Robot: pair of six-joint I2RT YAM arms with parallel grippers.
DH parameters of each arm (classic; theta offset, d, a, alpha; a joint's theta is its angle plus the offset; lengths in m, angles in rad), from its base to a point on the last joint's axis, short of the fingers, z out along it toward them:
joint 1: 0 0.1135 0.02 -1.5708
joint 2: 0 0 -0.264 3.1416
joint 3: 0.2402 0 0.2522 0
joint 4: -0.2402 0 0.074 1.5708
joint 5: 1.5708 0 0 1.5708
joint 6: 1.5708 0.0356 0 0
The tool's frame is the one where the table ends.
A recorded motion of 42 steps. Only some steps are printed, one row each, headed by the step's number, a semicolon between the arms.
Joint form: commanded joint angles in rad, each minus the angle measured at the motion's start. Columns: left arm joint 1, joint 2, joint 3, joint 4, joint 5, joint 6; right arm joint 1, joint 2, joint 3, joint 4, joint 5, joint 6.
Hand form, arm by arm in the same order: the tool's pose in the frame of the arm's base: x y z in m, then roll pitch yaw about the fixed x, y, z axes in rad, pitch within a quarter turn. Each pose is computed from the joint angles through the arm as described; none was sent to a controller.
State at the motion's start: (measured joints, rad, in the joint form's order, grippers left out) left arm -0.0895 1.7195 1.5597 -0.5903 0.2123 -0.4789; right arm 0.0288 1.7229 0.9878 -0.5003 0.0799 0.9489
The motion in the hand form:
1: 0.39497 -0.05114 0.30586 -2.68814 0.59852 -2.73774; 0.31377 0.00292 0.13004 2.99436 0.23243 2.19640
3: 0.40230 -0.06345 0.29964 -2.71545 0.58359 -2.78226; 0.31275 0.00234 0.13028 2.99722 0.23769 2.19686
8: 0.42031 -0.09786 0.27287 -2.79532 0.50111 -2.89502; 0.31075 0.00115 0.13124 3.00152 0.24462 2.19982
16: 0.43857 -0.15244 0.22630 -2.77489 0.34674 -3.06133; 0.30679 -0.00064 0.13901 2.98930 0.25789 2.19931
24: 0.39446 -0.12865 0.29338 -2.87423 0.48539 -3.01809; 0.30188 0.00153 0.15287 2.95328 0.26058 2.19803
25: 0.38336 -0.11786 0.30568 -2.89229 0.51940 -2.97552; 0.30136 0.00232 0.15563 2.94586 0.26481 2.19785
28: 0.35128 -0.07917 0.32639 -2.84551 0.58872 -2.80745; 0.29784 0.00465 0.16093 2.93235 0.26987 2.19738
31: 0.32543 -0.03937 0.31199 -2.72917 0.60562 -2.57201; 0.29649 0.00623 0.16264 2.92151 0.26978 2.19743
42: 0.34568 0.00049 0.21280 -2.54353 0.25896 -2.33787; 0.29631 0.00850 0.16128 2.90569 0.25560 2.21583
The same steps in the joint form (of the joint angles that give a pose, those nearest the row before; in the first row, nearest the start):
1: -0.0278 0.0576 0.0400 -0.0785 -0.0842 0.0512; -0.0077 0.0534 -0.0214 -0.0064 0.0244 -0.0132
3: -0.0565 0.1003 0.0752 -0.0964 -0.0933 0.0598; -0.0088 0.0491 -0.0258 -0.0052 0.0299 -0.0156
8: -0.1310 0.2325 0.1721 -0.1670 -0.1126 0.0707; -0.0118 0.0398 -0.0331 -0.0059 0.0364 -0.0224
16: -0.2291 0.4294 0.3068 -0.2412 -0.0036 0.0962; -0.0172 0.0038 -0.0431 -0.0136 0.0382 -0.0312
24: -0.2215 0.1867 0.2023 -0.2894 -0.1620 0.0969; -0.0119 -0.0511 -0.0471 -0.0347 0.0204 -0.0286
25: -0.2083 0.1253 0.1651 -0.2893 -0.2069 0.0800; -0.0093 -0.0608 -0.0468 -0.0366 0.0200 -0.0276
28: -0.1356 -0.0565 0.0113 -0.2382 -0.2468 0.0217; -0.0014 -0.0876 -0.0544 -0.0427 0.0184 -0.0220
31: -0.0336 -0.2088 -0.2196 -0.0924 -0.2369 -0.0740; 0.0034 -0.0982 -0.0594 -0.0401 0.0134 -0.0183
42: 0.1170 -0.0601 -0.4388 0.1570 0.0440 -0.2966; 0.0081 -0.0980 -0.0658 -0.0281 -0.0116 -0.0284

